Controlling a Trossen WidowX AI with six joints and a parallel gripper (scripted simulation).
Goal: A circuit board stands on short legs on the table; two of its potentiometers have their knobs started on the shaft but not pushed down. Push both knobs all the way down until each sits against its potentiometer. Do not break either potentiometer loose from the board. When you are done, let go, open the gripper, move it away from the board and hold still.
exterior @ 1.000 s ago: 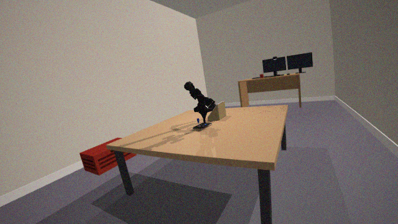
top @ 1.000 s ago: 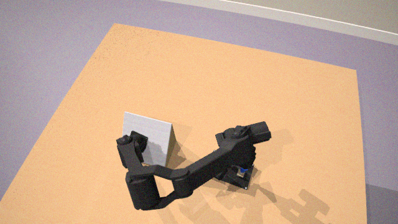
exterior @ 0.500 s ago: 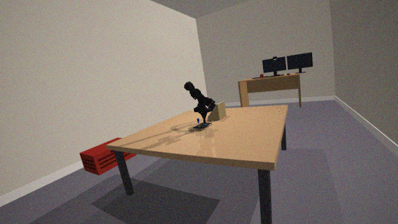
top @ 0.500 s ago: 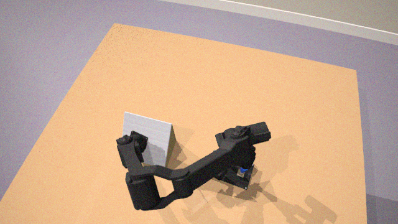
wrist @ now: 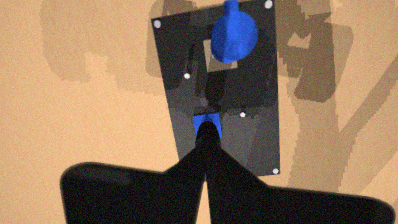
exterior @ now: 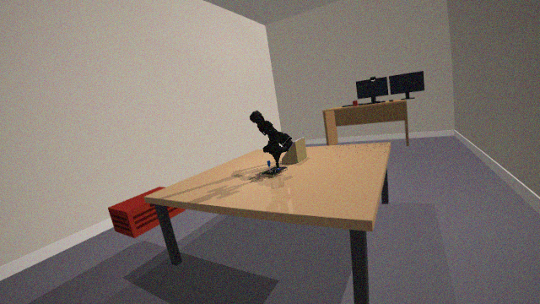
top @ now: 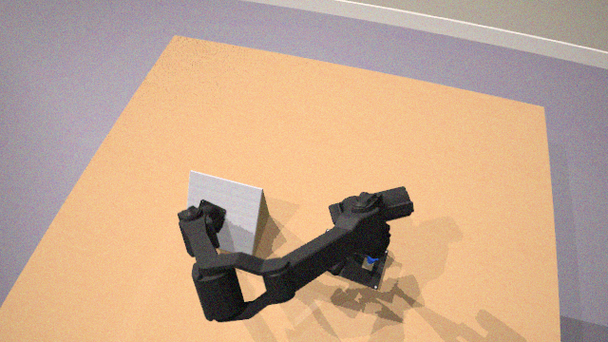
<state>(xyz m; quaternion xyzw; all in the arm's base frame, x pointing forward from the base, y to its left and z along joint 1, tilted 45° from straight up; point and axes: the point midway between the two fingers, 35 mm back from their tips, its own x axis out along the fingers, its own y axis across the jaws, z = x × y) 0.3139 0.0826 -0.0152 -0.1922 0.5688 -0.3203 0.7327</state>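
The dark knob lies 1 cm below my gripper tip. The rest, counted from my gripper tip: blue knob: 6 cm ahead, 2 cm to the right, 1 cm above.
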